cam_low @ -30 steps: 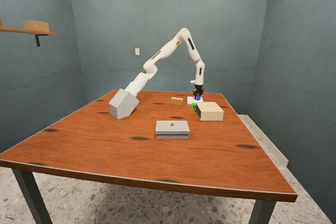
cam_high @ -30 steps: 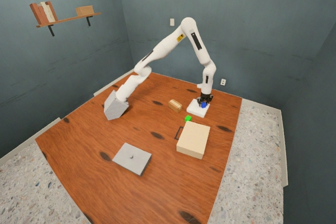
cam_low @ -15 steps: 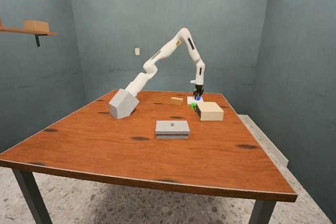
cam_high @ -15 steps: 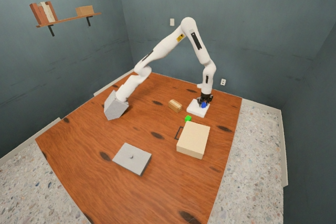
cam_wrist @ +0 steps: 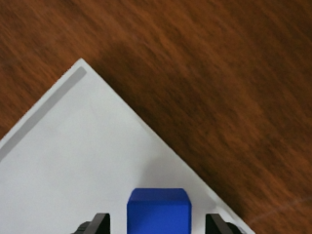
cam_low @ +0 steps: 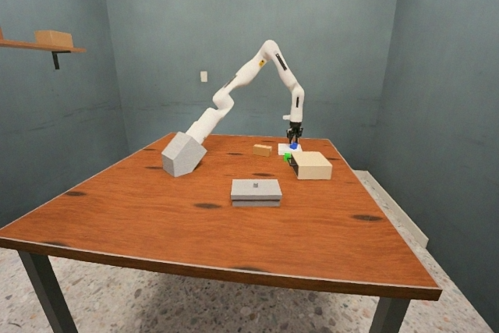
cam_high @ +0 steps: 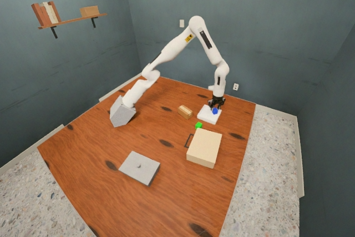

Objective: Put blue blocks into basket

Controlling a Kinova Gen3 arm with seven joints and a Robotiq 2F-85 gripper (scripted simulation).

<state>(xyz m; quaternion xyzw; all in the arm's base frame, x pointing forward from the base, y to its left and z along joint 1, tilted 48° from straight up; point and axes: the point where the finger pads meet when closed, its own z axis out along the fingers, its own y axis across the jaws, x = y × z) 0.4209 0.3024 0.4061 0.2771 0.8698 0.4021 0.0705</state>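
My hand is 1 cm short of the metal lid, 66 cm to the left of it and 1 cm above it. From my hand the other things lie so: white basket (1 cm behind, 4 cm to the right, 5 cm below); then green block (1 cm ahead, 20 cm to the right, 4 cm below); then red block (13 cm behind, 18 cm to the right, 4 cm below).
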